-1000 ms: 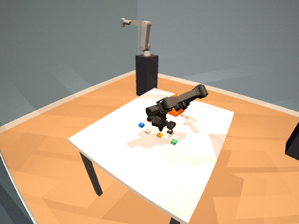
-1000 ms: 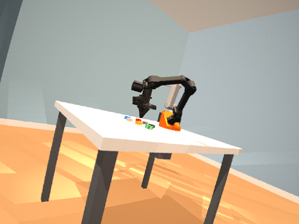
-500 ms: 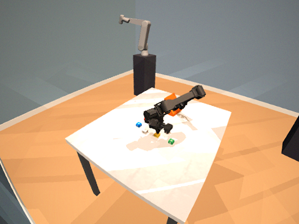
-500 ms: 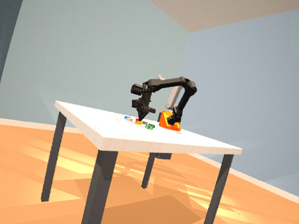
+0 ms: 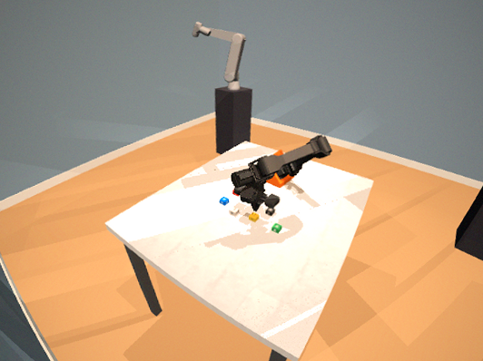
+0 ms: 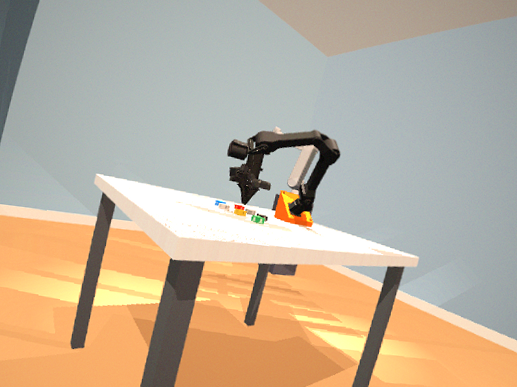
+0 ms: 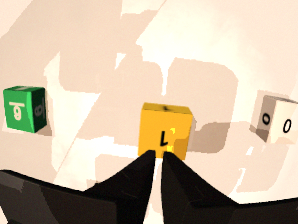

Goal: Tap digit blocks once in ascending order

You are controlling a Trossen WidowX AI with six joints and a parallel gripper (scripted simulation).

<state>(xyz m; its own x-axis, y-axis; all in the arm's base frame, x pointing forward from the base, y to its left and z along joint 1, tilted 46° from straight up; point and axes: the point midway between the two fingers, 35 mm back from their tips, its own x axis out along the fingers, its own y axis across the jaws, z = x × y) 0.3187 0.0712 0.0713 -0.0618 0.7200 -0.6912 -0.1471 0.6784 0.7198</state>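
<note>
Right now my gripper tip is 30 mm above the yellow block. From my gripper tip the other things lie so: white block (30 mm ahead, 90 mm to the right, 30 mm below); dark grey block (80 mm behind, 20 mm to the left, 30 mm below); green block (10 mm behind, 110 mm to the left, 30 mm below).
</note>
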